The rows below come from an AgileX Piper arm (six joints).
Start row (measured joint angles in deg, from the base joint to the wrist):
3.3 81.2 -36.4 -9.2 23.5 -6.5
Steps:
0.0 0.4 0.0 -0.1 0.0 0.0
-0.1 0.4 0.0 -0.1 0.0 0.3
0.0 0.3 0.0 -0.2 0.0 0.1
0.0 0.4 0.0 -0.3 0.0 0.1
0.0 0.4 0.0 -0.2 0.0 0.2
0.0 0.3 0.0 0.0 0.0 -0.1
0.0 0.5 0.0 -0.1 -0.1 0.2
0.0 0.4 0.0 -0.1 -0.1 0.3
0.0 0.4 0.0 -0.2 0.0 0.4
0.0 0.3 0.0 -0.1 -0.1 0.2
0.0 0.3 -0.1 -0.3 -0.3 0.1
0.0 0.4 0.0 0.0 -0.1 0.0
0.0 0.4 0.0 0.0 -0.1 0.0
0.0 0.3 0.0 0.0 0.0 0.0
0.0 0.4 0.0 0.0 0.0 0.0
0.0 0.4 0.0 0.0 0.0 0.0
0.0 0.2 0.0 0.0 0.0 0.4
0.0 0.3 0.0 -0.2 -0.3 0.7
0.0 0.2 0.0 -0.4 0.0 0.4
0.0 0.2 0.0 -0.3 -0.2 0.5
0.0 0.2 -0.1 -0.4 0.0 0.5
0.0 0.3 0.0 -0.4 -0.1 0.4
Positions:
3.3 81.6 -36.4 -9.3 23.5 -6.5
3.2 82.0 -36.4 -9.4 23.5 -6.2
3.2 82.3 -36.4 -9.6 23.5 -6.1
3.2 82.7 -36.4 -9.9 23.5 -6.0
3.2 83.1 -36.4 -10.1 23.5 -5.8
3.2 83.4 -36.4 -10.1 23.5 -5.9
3.2 83.9 -36.4 -10.2 23.4 -5.7
3.2 84.3 -36.4 -10.3 23.3 -5.4
3.2 84.7 -36.4 -10.5 23.3 -5.0
3.2 85.0 -36.4 -10.6 23.2 -4.8
3.2 85.3 -36.5 -10.9 22.9 -4.7
3.2 85.7 -36.5 -10.9 22.8 -4.7
3.2 86.1 -36.5 -10.9 22.7 -4.7
3.2 86.4 -36.5 -10.9 22.7 -4.7
3.2 86.8 -36.5 -10.9 22.7 -4.7
3.2 87.2 -36.5 -10.9 22.7 -4.7
3.2 87.4 -36.5 -10.9 22.7 -4.3
3.2 87.7 -36.5 -11.1 22.4 -3.6
3.2 87.9 -36.5 -11.5 22.4 -3.2
3.2 88.1 -36.5 -11.8 22.2 -2.7
3.2 88.3 -36.6 -12.2 22.2 -2.2
3.2 88.6 -36.6 -12.6 22.1 -1.8

